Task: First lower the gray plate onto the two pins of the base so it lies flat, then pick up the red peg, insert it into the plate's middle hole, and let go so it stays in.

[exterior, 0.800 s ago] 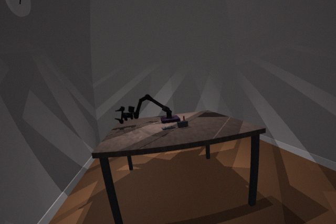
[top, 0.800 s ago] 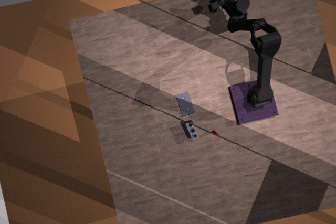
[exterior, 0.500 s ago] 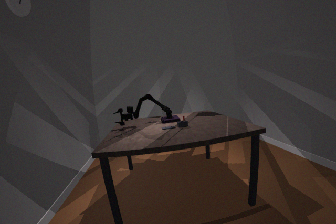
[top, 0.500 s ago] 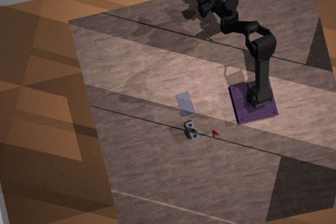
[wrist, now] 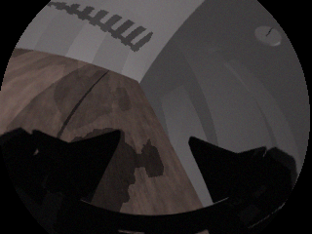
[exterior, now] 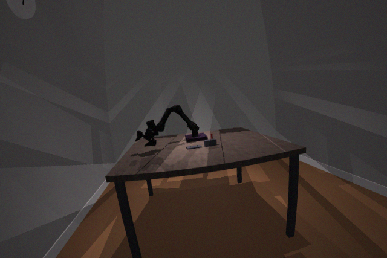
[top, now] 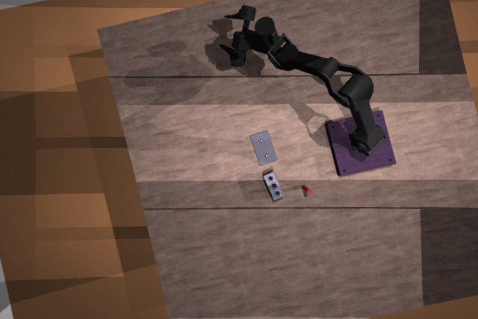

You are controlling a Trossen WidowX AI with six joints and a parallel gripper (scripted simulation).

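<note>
My gripper tip is now 15 cm past the gray plate, 55 cm to the right of it and 5 cm above it. The rest, counted from my gripper tip: base: 13 cm behind, 41 cm to the left, 8 cm below; red peg: 27 cm behind, 57 cm to the left, 5 cm below.
</note>
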